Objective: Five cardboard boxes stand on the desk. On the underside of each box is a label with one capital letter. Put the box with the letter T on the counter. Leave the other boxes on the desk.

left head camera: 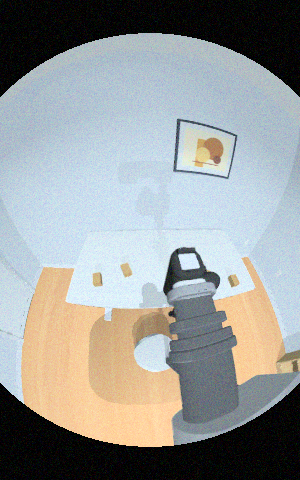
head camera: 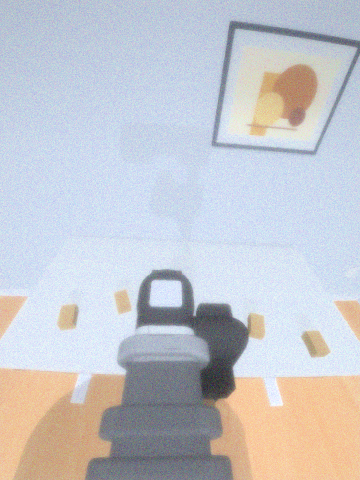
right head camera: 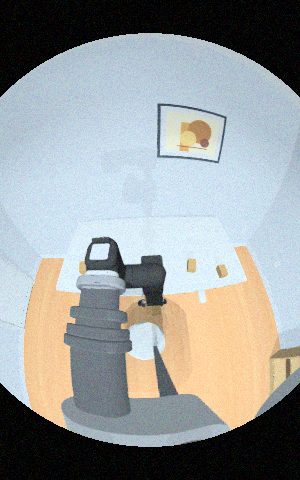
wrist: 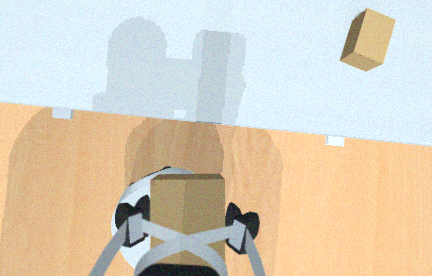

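Observation:
My gripper is shut on a cardboard box. It holds the box in front of the desk's near edge, over the floor. The held box's underside and any letter do not show. Four other boxes stand on the white desk: two at the left, a first box and a second box, and two at the right, a third box and a fourth box. I cannot make out the counter.
A round white shape lies low over the wooden floor, below the gripper. A light wooden piece shows at the lower right. A framed picture hangs on the wall behind the desk.

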